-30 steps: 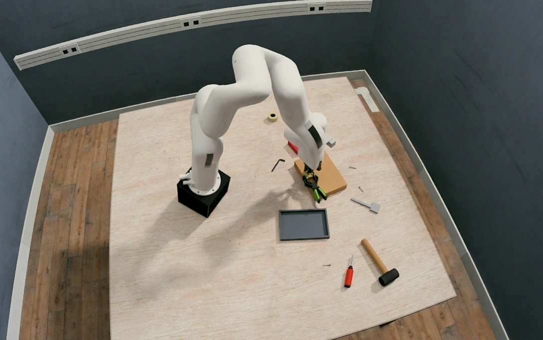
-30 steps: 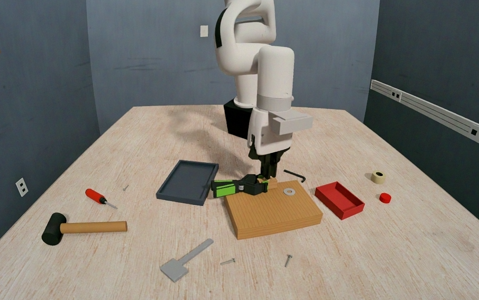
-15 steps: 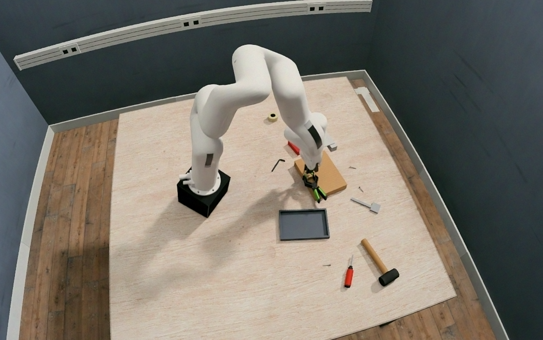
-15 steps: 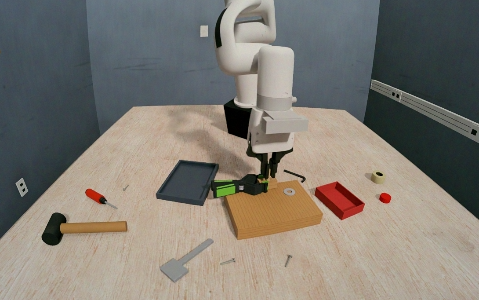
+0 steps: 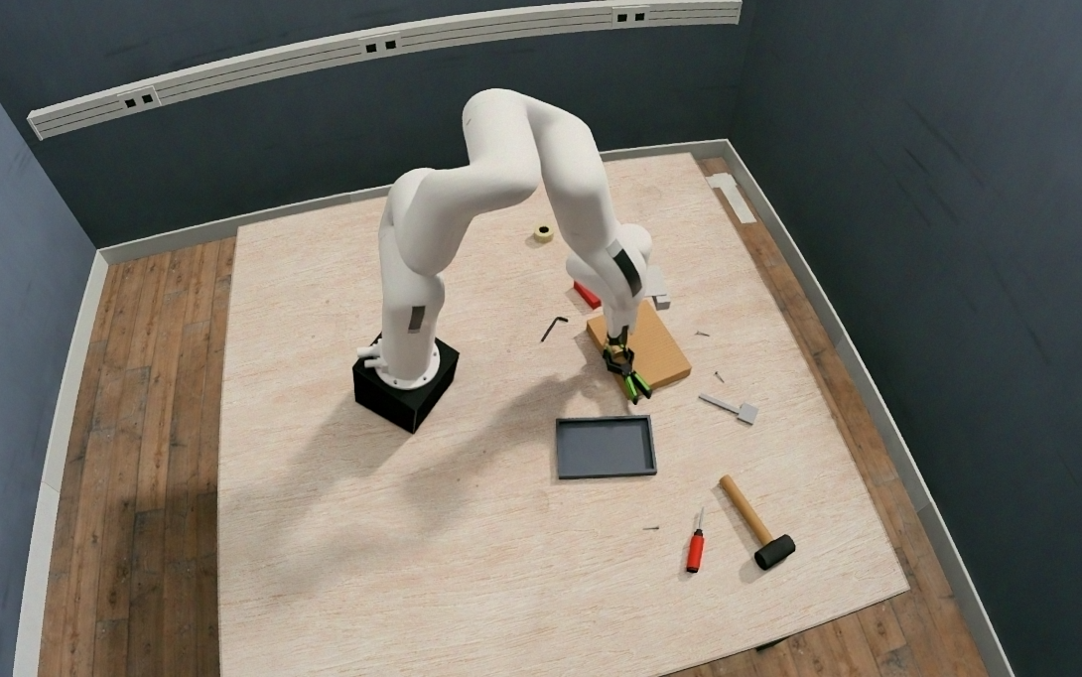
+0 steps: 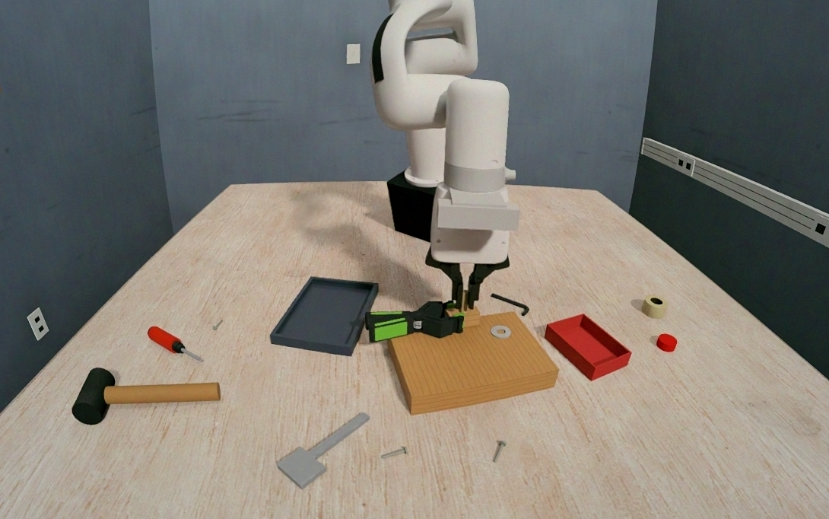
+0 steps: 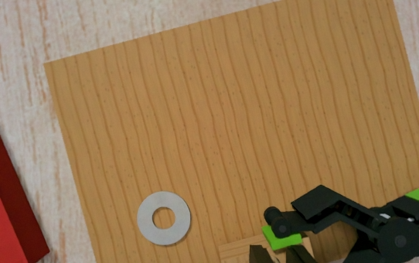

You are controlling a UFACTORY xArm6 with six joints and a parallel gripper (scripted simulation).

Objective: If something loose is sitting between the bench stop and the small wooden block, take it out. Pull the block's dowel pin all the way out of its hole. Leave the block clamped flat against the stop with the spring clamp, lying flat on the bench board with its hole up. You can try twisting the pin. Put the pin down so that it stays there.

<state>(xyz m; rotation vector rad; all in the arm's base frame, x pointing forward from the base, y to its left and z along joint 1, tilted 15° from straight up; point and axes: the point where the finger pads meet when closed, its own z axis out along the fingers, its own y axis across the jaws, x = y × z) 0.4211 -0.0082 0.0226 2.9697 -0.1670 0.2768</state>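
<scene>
The dowel pin is 20 mm below my hand. The rest, counted from my hand: small wooden block (50 mm below); then hex key (120 mm to the left, 90 mm below, 90 mm behind); then washer (60 mm below, 50 mm to the left, 20 mm ahead).
</scene>
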